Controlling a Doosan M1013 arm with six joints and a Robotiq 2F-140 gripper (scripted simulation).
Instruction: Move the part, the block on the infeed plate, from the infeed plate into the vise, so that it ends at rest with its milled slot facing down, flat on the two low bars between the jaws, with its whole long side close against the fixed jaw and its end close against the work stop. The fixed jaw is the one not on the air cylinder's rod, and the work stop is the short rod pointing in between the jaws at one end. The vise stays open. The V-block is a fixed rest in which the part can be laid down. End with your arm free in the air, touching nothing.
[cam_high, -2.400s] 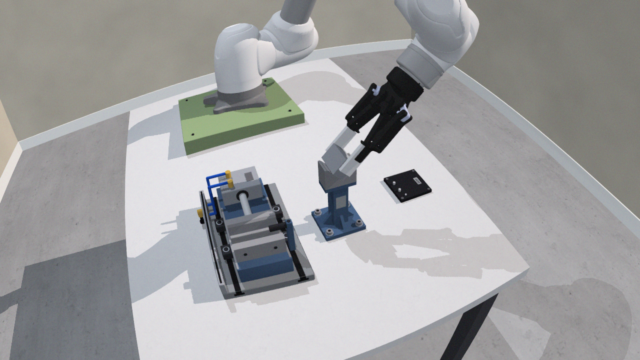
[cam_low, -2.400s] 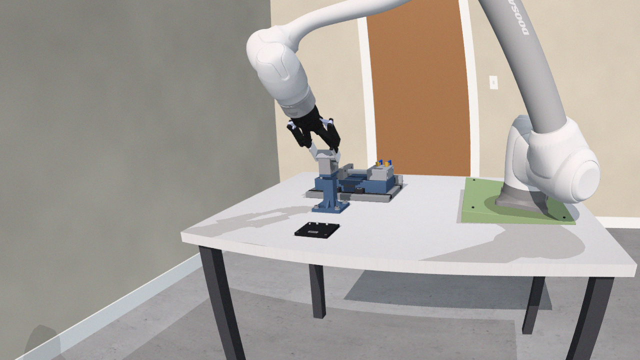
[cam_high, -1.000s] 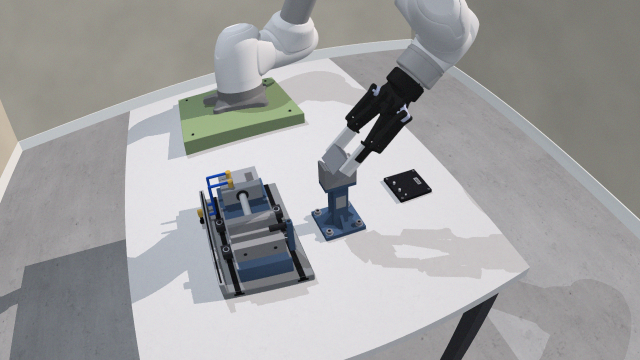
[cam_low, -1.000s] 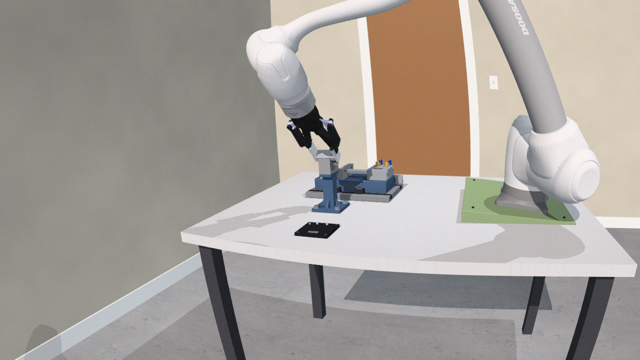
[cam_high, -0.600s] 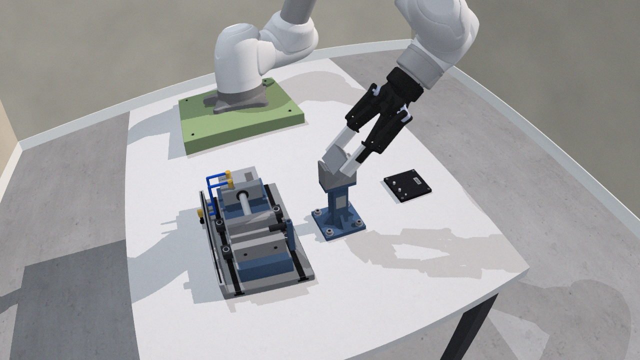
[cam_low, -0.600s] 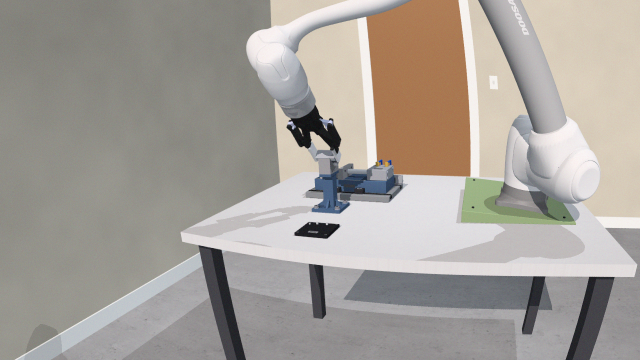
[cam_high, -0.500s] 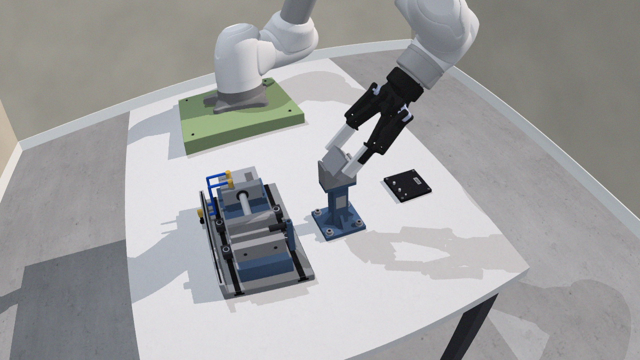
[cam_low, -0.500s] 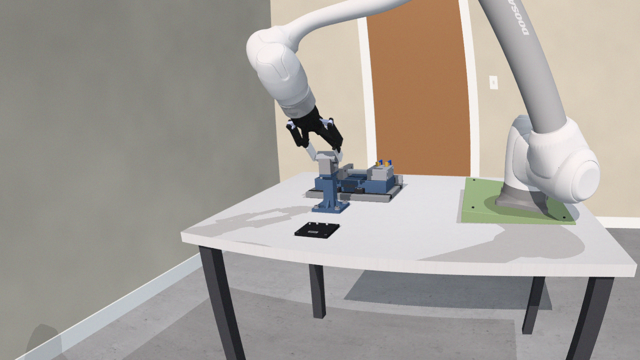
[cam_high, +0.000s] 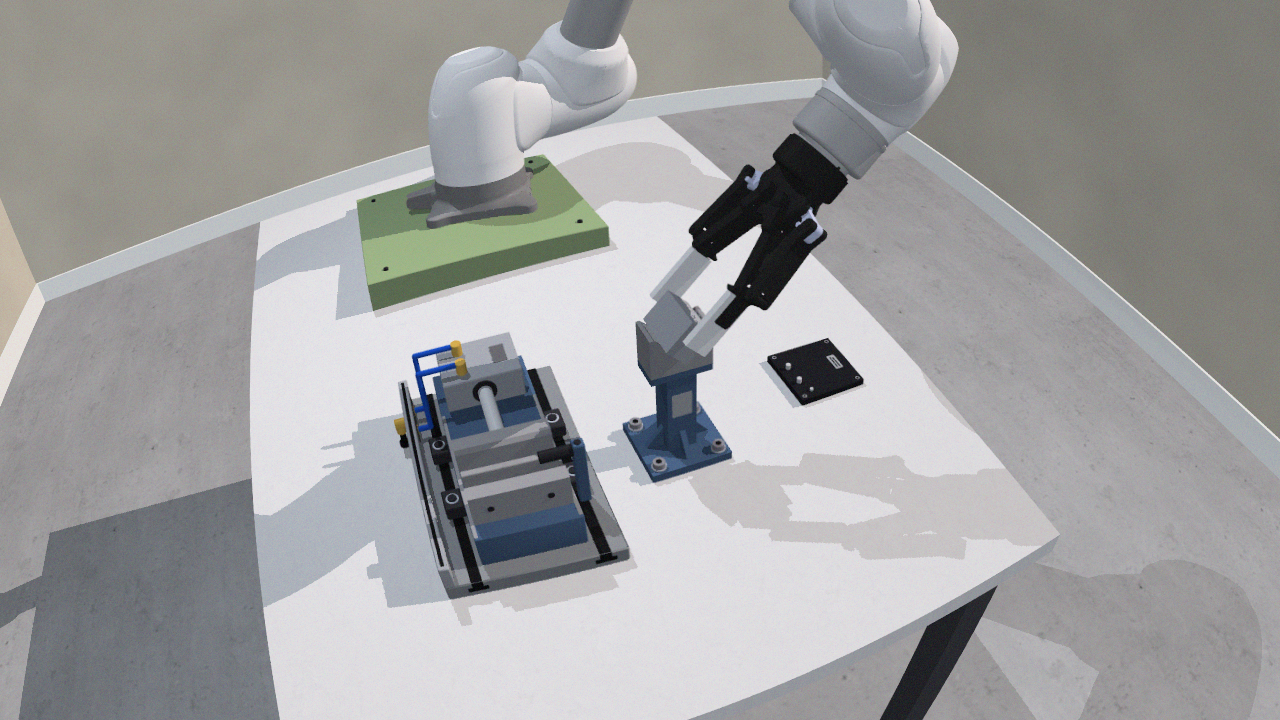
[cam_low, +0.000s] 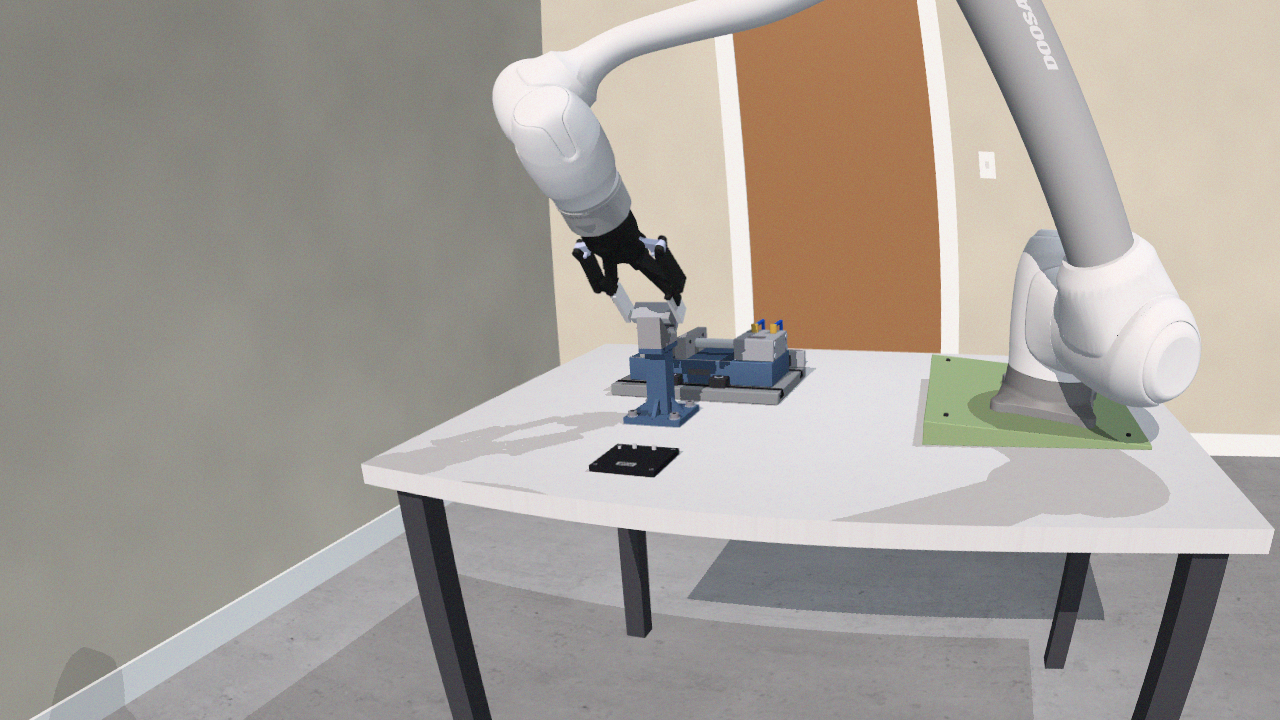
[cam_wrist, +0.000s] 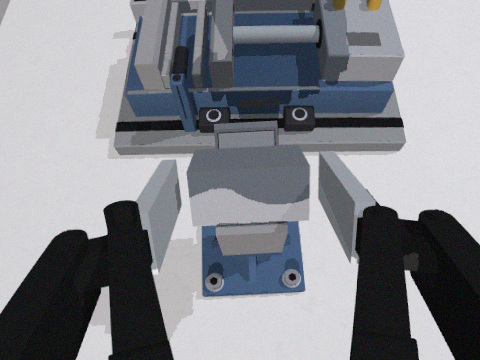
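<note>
My gripper is now 1 cm to the left of the part and 3 cm above it. Also, from my hand: blue work stop post: 8 cm ahead, 13 cm to the right, 12 cm below; blue v-block stand: 2 cm to the right, 12 cm below; work stop: 9 cm ahead, 15 cm to the right, 9 cm below.
</note>
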